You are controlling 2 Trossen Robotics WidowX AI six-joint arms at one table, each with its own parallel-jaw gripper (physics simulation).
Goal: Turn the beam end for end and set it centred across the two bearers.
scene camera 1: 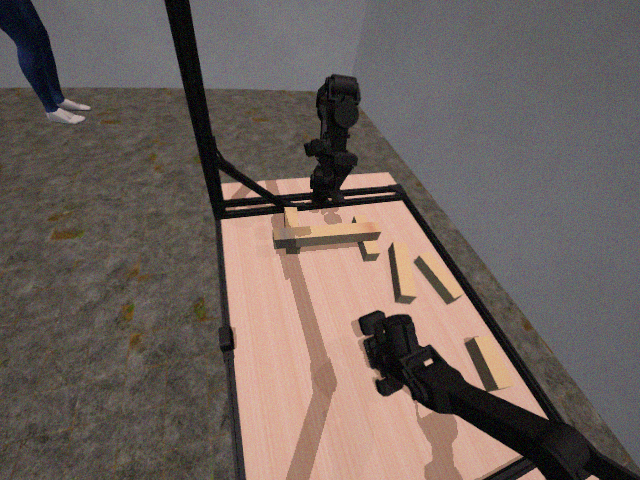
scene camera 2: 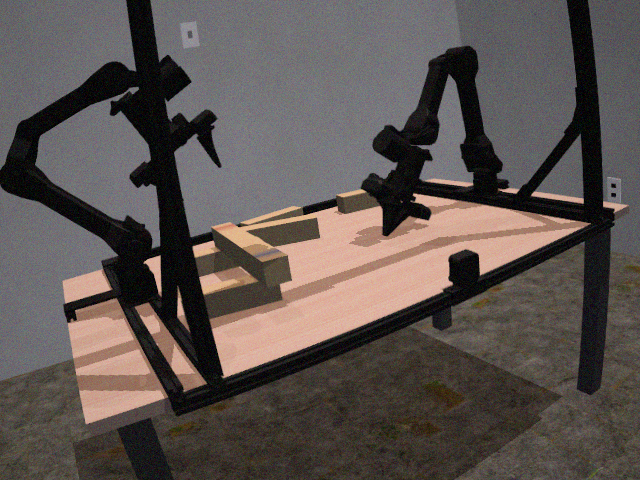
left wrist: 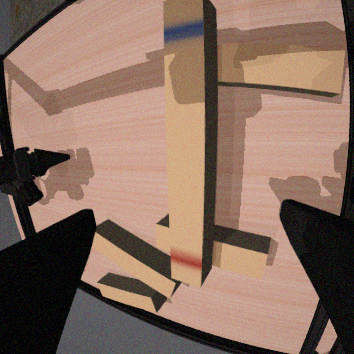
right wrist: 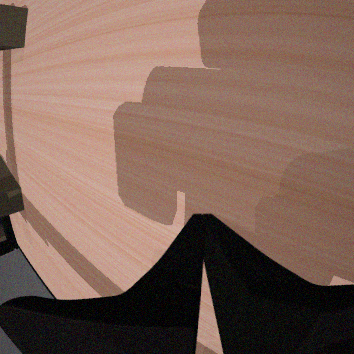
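Pixels of known places: left gripper, between the fingertips: (scene camera 1: 330, 187) (scene camera 2: 201, 183) (left wrist: 188, 214); right gripper, between the fingertips: (scene camera 1: 364, 342) (scene camera 2: 384, 235) (left wrist: 69, 156) (right wrist: 201, 222); left arm's base, origin of its link: (scene camera 1: 319, 198) (scene camera 2: 140, 299); right arm's base, origin of its link: (scene camera 2: 486, 193).
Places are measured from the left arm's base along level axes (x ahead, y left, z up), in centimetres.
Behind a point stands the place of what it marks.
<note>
The wooden beam (scene camera 1: 336, 234) {z 6.8, x 23.6, y -2.4 cm} (scene camera 2: 248, 246) {z 6.9, x 20.2, y -10.2 cm} (left wrist: 186, 150) {z 6.9, x 21.3, y -5.0 cm} lies flat across two bearers. Its blue band is at the left end in scene camera 1, its red band at the right end. The left bearer (scene camera 1: 291, 217) {z 2.5, x 10.5, y -13.2 cm} (scene camera 2: 242, 299) {z 0.0, x 15.2, y -16.2 cm} (left wrist: 295, 70) {z 2.5, x 10.3, y -12.7 cm} crosses under the blue part, with the beam near one of its ends. The other bearer (scene camera 1: 369, 250) {z 2.5, x 28.5, y 8.2 cm} (scene camera 2: 209, 261) {z 0.8, x 17.5, y 8.4 cm} (left wrist: 242, 259) {z 2.5, x 16.1, y 10.5 cm} sticks out on both sides under the red part. My left gripper (scene camera 2: 200, 182) {z 18.9, x 15.7, y -3.9 cm} (left wrist: 188, 214) {z 18.9, x 15.7, y -3.9 cm} is open and empty, above the beam. My right gripper (scene camera 2: 385, 233) {z -1.4, x 54.2, y -3.2 cm} (right wrist: 201, 222) {z -1.4, x 54.2, y -3.2 cm} is shut on nothing, low over the table, apart from the beam.
Two loose blocks (scene camera 1: 402, 273) {z 3.1, x 39.0, y 14.6 cm} (scene camera 1: 438, 279) {z 2.2, x 43.1, y 26.0 cm} lie right of the bearers in scene camera 1. A third block (scene camera 1: 488, 364) {z 2.8, x 68.5, y 24.6 cm} (scene camera 2: 355, 201) {z 0.9, x 65.1, y 24.7 cm} lies beyond my right gripper. Black frame rails edge the table, with an upright post (scene camera 1: 191, 103) {z 36.5, x 3.2, y -37.2 cm} and a small black box (scene camera 1: 225, 338) {z 3.6, x 46.5, y -36.9 cm} (scene camera 2: 463, 268) {z 1.7, x 44.4, y -38.3 cm}.
</note>
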